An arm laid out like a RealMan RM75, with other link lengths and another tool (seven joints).
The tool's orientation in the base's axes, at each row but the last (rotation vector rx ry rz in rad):
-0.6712 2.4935 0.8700
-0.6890 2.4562 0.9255
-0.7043 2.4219 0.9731
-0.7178 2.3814 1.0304
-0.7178 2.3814 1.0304
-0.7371 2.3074 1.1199
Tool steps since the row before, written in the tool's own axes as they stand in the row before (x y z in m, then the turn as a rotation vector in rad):
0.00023 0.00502 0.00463 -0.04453 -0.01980 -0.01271
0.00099 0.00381 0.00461 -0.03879 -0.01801 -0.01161
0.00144 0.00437 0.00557 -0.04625 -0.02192 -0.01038
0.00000 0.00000 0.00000 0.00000 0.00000 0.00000
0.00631 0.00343 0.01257 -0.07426 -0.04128 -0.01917
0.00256 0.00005 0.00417 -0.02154 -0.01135 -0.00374
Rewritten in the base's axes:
-0.00198 0.00644 -0.00114 0.04386 -0.00855 0.02324
-0.00202 0.00540 -0.00186 0.03853 -0.00832 0.02025
-0.00261 0.00634 -0.00227 0.04691 -0.00769 0.02163
0.00000 0.00000 0.00000 0.00000 0.00000 0.00000
-0.00455 0.00978 -0.00966 0.07857 -0.01782 0.03309
-0.00121 0.00274 -0.00387 0.02271 -0.00336 0.00893

